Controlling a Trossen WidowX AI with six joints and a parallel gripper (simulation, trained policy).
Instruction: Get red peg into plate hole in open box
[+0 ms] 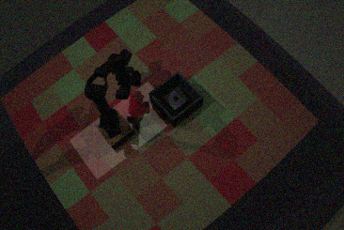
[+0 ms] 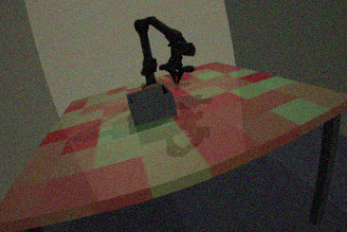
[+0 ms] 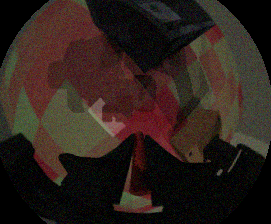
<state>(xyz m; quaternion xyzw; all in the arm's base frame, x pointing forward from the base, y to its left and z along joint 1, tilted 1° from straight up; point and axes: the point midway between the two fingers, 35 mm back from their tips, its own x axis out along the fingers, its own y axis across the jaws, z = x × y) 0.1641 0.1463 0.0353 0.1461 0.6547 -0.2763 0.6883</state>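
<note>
The dark box is 190 mm ahead of my gripper tip, 150 mm to the right of it and 40 mm below it. From my gripper tip the other things lie so: red peg 10 mm to the left, 20 mm above.
</note>
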